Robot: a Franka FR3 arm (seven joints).
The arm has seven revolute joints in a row. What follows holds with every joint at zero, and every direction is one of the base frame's.
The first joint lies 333 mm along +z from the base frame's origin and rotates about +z.
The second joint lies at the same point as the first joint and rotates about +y.
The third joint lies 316 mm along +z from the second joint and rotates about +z.
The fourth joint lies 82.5 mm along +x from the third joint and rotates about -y.
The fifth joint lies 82.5 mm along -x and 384 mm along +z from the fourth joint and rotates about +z.
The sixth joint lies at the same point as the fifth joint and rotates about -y.
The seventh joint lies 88 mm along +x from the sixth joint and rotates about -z.
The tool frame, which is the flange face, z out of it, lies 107 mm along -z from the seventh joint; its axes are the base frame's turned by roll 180, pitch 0 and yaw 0 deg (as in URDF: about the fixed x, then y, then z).
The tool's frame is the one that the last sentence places.
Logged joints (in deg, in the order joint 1, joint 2, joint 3, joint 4, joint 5, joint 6, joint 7), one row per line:
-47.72 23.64 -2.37 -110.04 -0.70 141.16 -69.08
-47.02 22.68 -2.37 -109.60 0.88 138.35 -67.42
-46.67 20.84 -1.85 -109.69 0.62 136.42 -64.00
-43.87 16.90 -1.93 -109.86 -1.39 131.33 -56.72
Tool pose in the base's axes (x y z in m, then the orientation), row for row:
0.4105 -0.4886 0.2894 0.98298 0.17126 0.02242 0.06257
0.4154 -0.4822 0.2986 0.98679 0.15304 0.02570 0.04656
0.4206 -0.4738 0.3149 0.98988 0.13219 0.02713 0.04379
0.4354 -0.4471 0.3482 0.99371 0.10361 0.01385 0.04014
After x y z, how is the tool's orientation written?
As a quaternion, x y z w.
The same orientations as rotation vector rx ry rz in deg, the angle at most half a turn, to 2 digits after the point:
170.22 29.66 3.88
172.54 26.76 4.49
173.38 23.15 4.75
174.44 18.19 2.43

